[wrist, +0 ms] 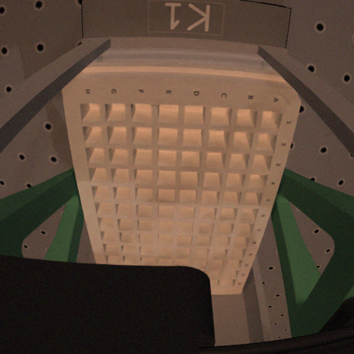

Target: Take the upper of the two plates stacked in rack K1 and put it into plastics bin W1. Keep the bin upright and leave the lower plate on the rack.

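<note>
The upper white plate (175, 202), a grid of square wells lettered A to H, lies in rack K1 (115, 25) in the wrist view. Pale layers show beneath its far edge; the lower plate cannot be told apart clearly there. My gripper (177, 176) has its green fingers against the plate's left and right long sides and is shut on the upper plate. The fingertips' lowest parts are hidden by the plate's edges. The plate lies flat, with no clear sign of lift. Bin W1 does not show in this view.
Grey rack rails (57, 92) (312, 95) run beside the plate's far end, and the K1 label stands behind it. A perforated grey surface (327, 127) lies around the rack. A black part of the arm (105, 305) covers the lower left and hides the plate's near corner.
</note>
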